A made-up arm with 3 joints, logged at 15 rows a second.
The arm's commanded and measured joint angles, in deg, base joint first. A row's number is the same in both.
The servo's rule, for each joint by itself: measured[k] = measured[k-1] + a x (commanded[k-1-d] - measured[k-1]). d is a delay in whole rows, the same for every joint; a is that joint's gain. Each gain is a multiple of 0.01, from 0.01 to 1. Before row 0 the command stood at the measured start. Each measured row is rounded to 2 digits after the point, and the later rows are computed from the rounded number. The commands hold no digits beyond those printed.
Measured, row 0:
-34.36 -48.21 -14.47
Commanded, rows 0 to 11:
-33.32 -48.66 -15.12
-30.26 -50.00 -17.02
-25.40 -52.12 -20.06
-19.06 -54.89 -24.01
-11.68 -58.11 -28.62
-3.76 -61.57 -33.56
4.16 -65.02 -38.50
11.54 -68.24 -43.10
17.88 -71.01 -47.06
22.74 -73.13 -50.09
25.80 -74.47 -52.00
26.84 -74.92 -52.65
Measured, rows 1 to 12:
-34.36 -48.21 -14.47
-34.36 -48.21 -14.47
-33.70 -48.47 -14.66
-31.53 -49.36 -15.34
-27.67 -50.96 -16.71
-22.25 -53.24 -18.83
-15.59 -56.06 -21.67
-8.14 -59.26 -25.12
-0.39 -62.60 -29.00
7.13 -65.87 -33.09
13.90 -68.85 -37.14
19.47 -71.33 -40.90
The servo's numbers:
d 2
a 0.63 0.58 0.29

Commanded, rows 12 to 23:
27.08 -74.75 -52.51
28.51 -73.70 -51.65
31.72 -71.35 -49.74
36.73 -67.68 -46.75
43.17 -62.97 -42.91
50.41 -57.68 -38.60
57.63 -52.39 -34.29
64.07 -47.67 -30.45
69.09 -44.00 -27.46
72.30 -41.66 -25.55
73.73 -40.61 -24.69
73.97 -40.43 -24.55
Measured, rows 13 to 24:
23.46 -73.15 -44.12
25.59 -74.18 -46.59
26.53 -74.51 -48.31
27.78 -74.04 -49.28
30.26 -72.48 -49.41
34.34 -69.70 -48.64
39.90 -65.80 -46.98
46.52 -61.09 -44.55
53.52 -56.04 -41.57
60.17 -51.19 -38.35
65.79 -47.02 -35.19
69.89 -43.91 -32.39

